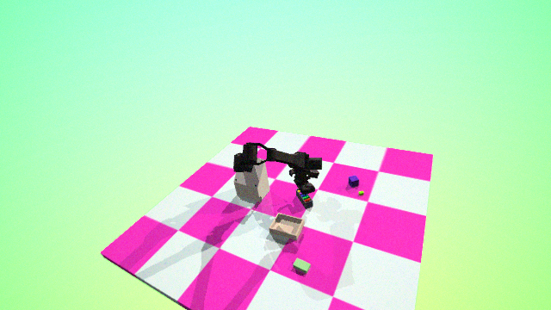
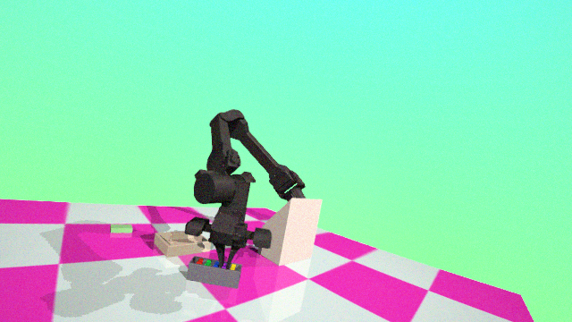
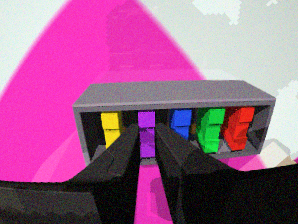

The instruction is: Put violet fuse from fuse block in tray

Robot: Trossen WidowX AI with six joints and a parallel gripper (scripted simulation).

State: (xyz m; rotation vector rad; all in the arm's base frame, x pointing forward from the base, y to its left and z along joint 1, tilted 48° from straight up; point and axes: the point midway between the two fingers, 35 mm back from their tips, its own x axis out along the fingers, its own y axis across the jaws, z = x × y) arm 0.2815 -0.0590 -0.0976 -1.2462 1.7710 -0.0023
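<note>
Right now my gripper tip is 10 mm above the violet fuse. The rest, counted from my gripper tip: beige tray 210 mm to the right, 30 mm below, 10 mm ahead.
</note>
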